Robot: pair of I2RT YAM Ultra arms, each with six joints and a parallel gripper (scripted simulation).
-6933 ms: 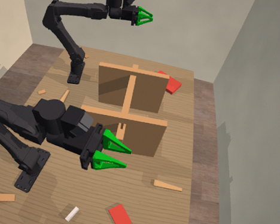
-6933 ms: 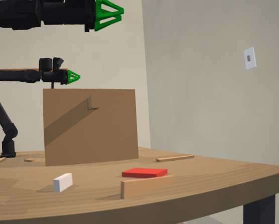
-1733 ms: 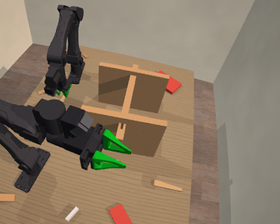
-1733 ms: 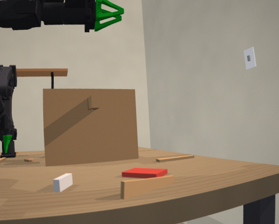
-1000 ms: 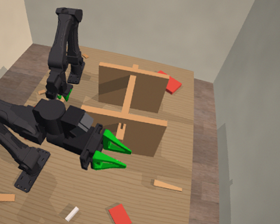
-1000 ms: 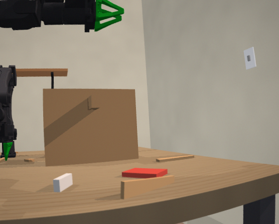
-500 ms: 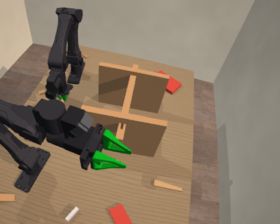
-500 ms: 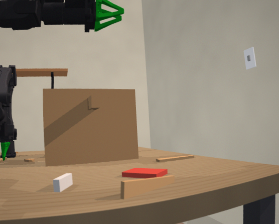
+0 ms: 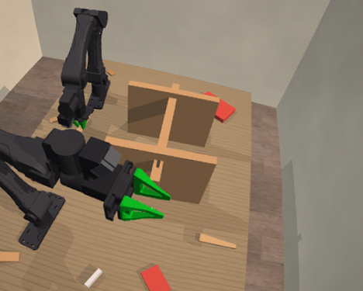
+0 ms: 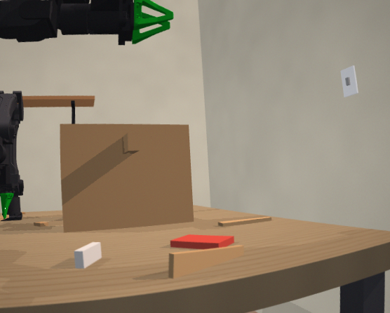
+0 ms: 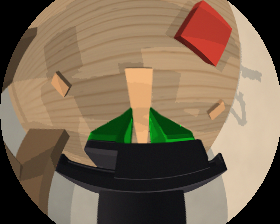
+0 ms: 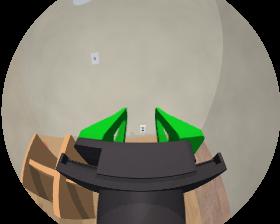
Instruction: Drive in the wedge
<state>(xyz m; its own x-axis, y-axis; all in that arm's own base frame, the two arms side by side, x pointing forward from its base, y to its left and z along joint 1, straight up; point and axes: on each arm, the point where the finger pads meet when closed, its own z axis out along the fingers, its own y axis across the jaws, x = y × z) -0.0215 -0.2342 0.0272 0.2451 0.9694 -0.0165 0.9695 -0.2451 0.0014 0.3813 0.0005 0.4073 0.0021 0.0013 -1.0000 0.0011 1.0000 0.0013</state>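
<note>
My left gripper is now 35 cm short of the light wooden rail, 17 cm below it and 9 cm to the left of it. Also, from my left hand: white block 55 cm to the right, 21 cm ahead, 2 cm below.
</note>
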